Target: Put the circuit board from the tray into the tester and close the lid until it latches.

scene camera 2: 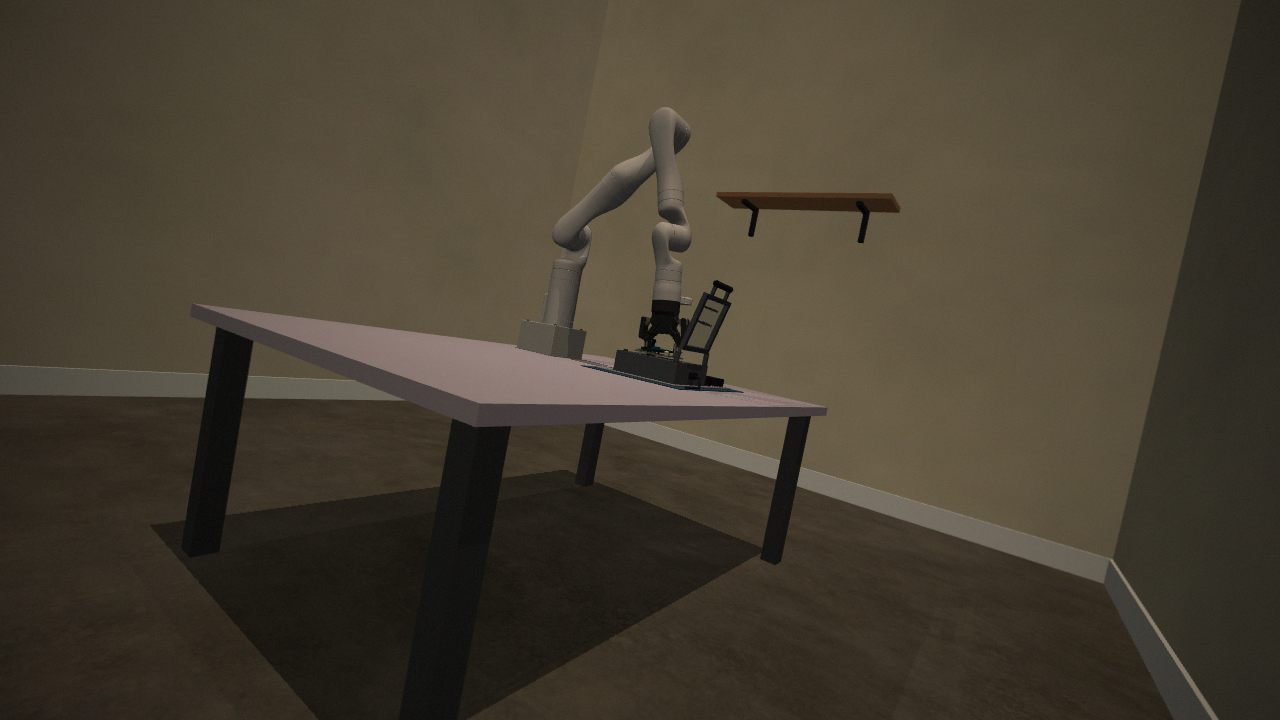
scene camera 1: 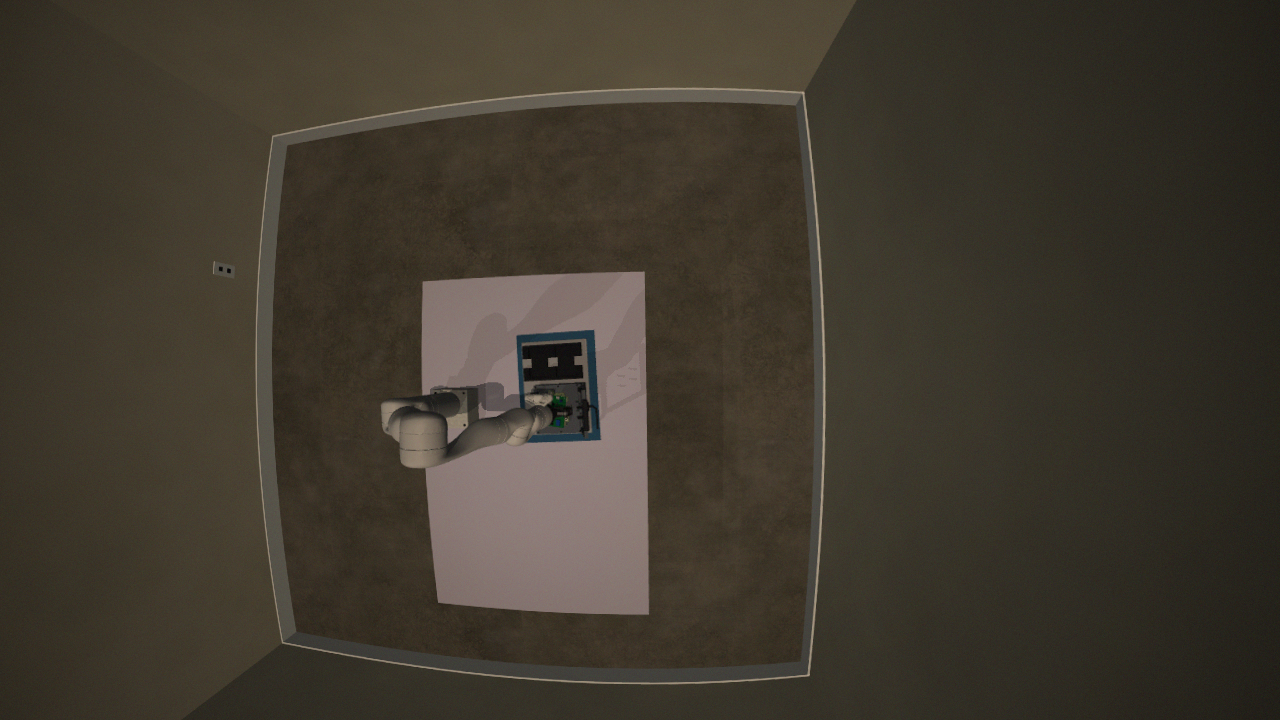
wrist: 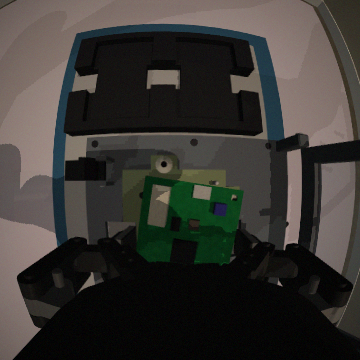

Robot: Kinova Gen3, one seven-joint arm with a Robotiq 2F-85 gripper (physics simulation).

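Note:
You'd find the gripper in the pictures here, and it's there in the wrist view too. There's also a green circuit board, and a tester lid along with it.

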